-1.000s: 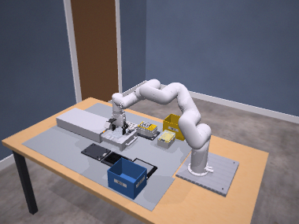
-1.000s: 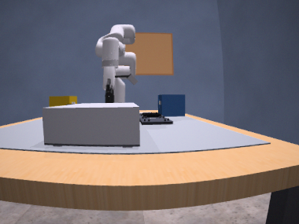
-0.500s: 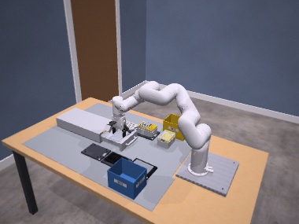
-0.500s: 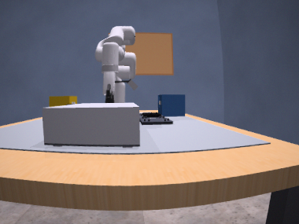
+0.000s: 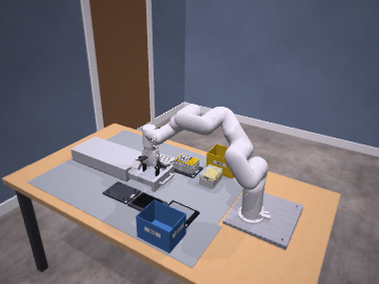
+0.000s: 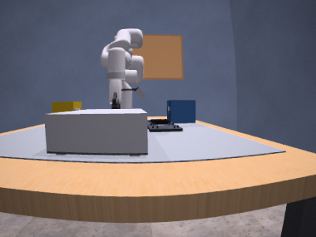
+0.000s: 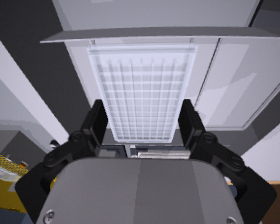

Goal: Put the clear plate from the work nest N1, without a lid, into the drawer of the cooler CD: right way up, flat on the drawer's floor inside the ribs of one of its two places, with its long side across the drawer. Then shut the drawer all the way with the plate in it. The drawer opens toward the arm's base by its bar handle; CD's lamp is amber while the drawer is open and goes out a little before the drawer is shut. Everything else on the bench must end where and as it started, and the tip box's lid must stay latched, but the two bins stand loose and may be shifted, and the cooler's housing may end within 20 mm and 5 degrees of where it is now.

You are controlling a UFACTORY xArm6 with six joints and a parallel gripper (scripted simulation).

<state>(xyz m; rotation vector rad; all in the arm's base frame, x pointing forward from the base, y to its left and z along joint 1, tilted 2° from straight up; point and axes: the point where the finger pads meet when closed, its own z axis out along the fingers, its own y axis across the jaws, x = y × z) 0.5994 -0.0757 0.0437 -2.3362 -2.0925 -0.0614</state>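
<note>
The clear plate lies 1 cm below my hand. From my hand the other things lie so: cooler CD (17 cm ahead, 2 cm to the right, 2 cm below); work nest N1 (7 cm ahead, 18 cm to the left, 4 cm below); drawer (4 cm ahead, 3 cm below).
</note>
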